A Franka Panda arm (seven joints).
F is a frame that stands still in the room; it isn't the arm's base.
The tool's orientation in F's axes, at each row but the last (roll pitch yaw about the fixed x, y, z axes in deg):
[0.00 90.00 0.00]
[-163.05 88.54 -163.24]
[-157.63 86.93 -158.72]
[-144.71 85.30 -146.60]
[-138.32 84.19 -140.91]
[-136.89 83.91 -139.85]
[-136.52 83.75 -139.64]
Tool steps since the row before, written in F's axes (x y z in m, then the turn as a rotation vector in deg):
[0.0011 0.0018 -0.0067 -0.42 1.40 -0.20]
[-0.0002 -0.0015 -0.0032 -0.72 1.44 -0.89]
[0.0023 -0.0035 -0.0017 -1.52 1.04 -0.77]
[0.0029 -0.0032 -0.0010 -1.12 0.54 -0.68]
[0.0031 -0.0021 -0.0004 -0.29 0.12 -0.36]
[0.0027 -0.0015 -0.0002 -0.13 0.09 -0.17]
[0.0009 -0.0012 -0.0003 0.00 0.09 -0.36]
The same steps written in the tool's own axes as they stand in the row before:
[0.0067 0.0018 0.0011 0.20 1.40 -0.42]
[0.0032 -0.0015 -0.0001 0.90 1.44 -0.70]
[0.0017 -0.0034 0.0024 0.82 1.03 -1.50]
[0.0009 -0.0031 0.0031 0.73 0.54 -1.09]
[0.0003 -0.0019 0.0032 0.37 0.13 -0.27]
[0.0001 -0.0013 0.0028 0.17 0.10 -0.12]
[0.0003 -0.0011 0.0010 0.35 0.12 0.02]

